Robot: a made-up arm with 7 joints.
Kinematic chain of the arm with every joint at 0, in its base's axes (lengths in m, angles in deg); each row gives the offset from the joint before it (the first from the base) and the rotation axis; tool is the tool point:
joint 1: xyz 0 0 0.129 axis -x
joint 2: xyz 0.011 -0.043 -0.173 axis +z
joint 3: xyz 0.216 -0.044 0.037 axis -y
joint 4: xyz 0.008 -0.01 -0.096 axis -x
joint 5: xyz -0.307 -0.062 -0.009 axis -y
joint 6: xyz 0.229 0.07 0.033 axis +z
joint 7: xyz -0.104 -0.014 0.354 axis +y
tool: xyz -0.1 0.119 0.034
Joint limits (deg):
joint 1: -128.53..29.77
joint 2: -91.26..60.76
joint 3: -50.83..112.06
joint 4: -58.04..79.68
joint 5: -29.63..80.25
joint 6: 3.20..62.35
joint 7: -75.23..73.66
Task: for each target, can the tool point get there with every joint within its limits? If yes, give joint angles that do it. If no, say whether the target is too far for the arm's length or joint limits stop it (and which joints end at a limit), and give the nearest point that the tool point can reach.
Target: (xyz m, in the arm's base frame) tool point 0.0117 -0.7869 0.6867
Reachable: no: joint limits stop it (at a limit: joint 1, joint 2, joint 4, joint 6) | nearest point -0.0067 -0.5212 0.4590 | short by 0.350 m
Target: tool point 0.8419 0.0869 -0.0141
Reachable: no: joint limits stop it (at a limit: joint 3, joint 4, joint 6, joint 7) | nearest point 0.6028 0.1386 -0.0993 | short by 0.259 m
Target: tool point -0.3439 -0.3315 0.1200
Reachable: yes | joints -86.23 -2.88 -33.27 6.54 70.73 26.13 34.08
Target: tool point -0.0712 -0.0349 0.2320
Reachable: yes | joints -81.32 -78.92 9.01 -8.06 6.96 17.58 -42.24
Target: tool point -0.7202 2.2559 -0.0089
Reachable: no: too far | nearest point -0.2129 1.0199 0.0667 | short by 1.338 m
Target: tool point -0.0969 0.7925 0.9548
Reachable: no: joint limits stop it (at a limit: joint 2, joint 4, joint 6, joint 7) | nearest point -0.0165 0.6552 0.8118 | short by 0.214 m
